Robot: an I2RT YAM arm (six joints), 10 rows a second.
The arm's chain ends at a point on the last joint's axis. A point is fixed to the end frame.
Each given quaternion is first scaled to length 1.
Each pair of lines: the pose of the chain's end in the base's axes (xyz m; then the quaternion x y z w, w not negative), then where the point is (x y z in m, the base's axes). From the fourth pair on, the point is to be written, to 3 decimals.
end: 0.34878, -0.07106, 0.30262, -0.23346, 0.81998, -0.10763, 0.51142
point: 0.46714 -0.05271 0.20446
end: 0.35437, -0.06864, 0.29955, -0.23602, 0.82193, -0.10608, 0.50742
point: 0.47169 -0.04997 0.20021
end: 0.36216, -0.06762, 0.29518, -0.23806, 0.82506, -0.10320, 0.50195
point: 0.47801 -0.04845 0.19422
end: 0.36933, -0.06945, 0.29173, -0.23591, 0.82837, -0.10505, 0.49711
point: 0.484 -0.051 0.190
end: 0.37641, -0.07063, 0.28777, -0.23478, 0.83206, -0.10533, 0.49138
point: 0.490 -0.053 0.184
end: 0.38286, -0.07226, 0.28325, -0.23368, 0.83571, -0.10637, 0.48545
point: 0.495 -0.056 0.178
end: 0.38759, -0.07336, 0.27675, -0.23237, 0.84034, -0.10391, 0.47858
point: 0.498 -0.057 0.170
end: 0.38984, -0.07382, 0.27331, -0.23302, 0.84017, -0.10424, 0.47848
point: 0.501 -0.058 0.166
